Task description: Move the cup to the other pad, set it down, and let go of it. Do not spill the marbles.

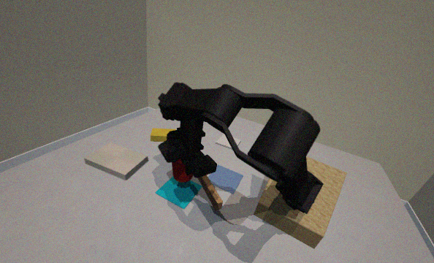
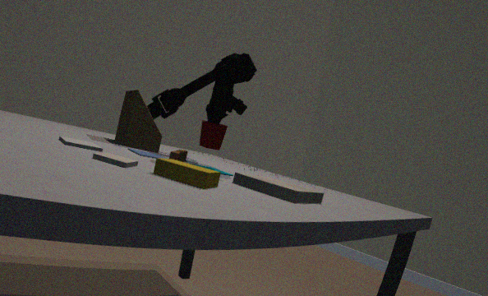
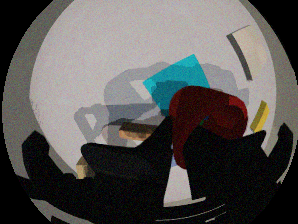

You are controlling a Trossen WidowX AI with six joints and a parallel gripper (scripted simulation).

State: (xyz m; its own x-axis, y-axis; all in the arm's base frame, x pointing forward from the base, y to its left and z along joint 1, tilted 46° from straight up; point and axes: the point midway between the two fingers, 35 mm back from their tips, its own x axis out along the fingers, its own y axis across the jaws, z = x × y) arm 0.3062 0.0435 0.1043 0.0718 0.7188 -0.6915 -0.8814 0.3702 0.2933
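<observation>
Now: gripper tip 3 cm short of the teal pad, 1 cm to the left of it and 11 cm above it. Round my gripper tip: dark red cup (3 cm ahead, 2 cm to the right); then brown stick (2 cm behind, 8 cm to the right, 9 cm below); then light blue pad (7 cm behind, 15 cm to the right, 11 cm below).
</observation>
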